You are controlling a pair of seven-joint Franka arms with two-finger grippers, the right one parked.
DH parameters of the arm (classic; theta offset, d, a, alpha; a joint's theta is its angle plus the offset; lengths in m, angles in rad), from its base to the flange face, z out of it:
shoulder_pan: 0 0.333 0 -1.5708
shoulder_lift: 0 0 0 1.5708
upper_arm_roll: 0 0.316 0.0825 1.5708
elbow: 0 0 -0.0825 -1.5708
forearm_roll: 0 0.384 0 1.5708
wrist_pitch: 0 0 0.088 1.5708
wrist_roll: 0 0.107 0 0
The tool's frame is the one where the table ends.
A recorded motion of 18 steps. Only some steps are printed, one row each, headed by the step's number.
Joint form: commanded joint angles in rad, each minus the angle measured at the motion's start. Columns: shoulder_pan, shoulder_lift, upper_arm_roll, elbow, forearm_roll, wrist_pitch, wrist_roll.
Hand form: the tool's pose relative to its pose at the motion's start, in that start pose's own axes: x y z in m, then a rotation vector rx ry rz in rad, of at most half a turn. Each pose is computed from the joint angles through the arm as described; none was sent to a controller.
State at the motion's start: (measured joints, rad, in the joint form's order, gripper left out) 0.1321 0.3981 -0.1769 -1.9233 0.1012 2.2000 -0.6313
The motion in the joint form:
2: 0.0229 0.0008 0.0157 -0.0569 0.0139 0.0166 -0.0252
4: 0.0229 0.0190 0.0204 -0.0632 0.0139 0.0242 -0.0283
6: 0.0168 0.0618 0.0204 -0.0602 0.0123 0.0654 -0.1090
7: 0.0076 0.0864 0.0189 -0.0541 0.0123 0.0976 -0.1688
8: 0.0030 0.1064 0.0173 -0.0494 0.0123 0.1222 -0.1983
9: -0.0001 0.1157 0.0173 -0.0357 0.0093 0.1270 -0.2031
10: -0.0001 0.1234 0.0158 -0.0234 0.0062 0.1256 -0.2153
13: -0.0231 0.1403 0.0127 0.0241 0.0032 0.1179 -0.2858
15: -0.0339 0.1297 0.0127 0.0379 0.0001 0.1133 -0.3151
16: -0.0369 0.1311 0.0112 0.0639 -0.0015 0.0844 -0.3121
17: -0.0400 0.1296 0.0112 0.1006 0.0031 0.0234 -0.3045
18: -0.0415 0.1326 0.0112 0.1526 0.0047 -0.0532 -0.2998
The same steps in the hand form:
2: -0.0010 -0.0255 0.0249 0.0321 -0.0292 -0.0498
4: -0.0011 -0.0279 0.0379 0.0395 -0.0447 -0.0560
6: -0.0002 -0.0215 0.0586 0.0321 -0.0471 -0.1302
7: -0.0001 -0.0133 0.0679 0.0209 -0.0379 -0.1792
8: 0.0003 -0.0081 0.0758 0.0118 -0.0328 -0.2026
9: 0.0032 -0.0044 0.0753 0.0035 -0.0277 -0.2074
10: 0.0057 -0.0021 0.0749 -0.0013 -0.0275 -0.2212
13: 0.0090 0.0171 0.0657 -0.0173 -0.0116 -0.2718
15: 0.0092 0.0244 0.0535 -0.0296 0.0032 -0.2937
16: 0.0121 0.0282 0.0457 -0.0266 0.0002 -0.2893
17: 0.0154 0.0304 0.0341 -0.0054 -0.0111 -0.2785
18: 0.0211 0.0322 0.0196 0.0173 -0.0278 -0.2756

